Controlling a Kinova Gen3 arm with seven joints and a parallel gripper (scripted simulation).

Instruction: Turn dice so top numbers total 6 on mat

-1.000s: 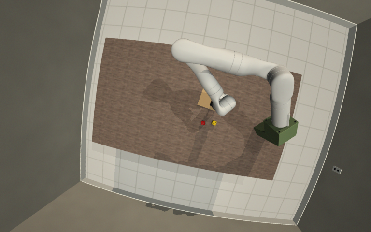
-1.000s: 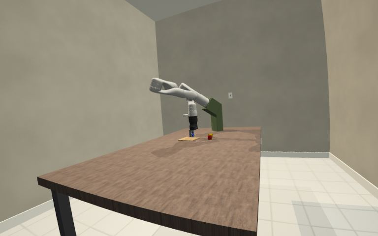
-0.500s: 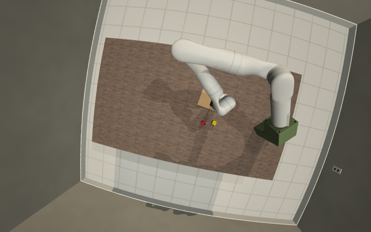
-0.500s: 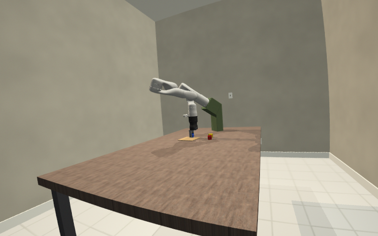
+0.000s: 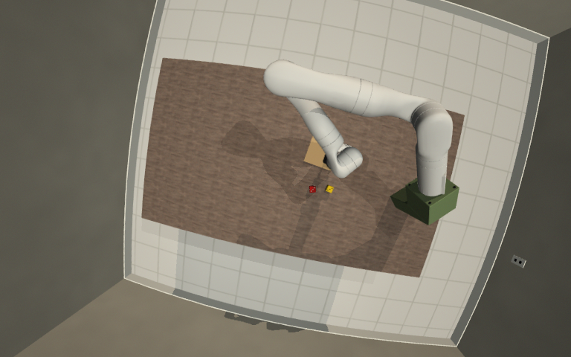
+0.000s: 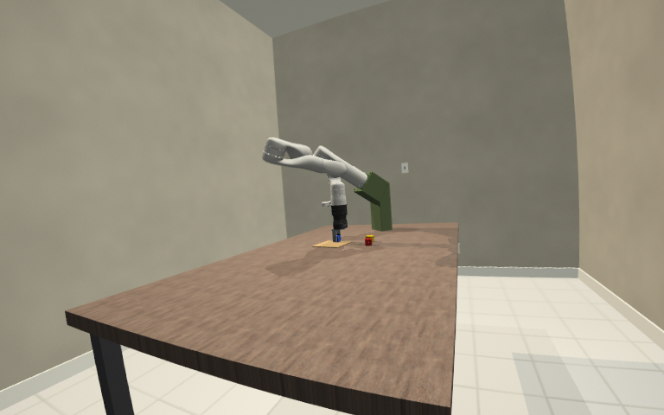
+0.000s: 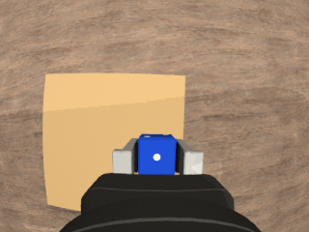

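My hand is right at the blue die. The rest, counted from my hand: yellow die 160 mm to the left, 10 mm below; then tan mat 40 mm ahead, 10 mm to the right, 20 mm below; then red die 90 mm ahead, 170 mm to the left, 10 mm below.
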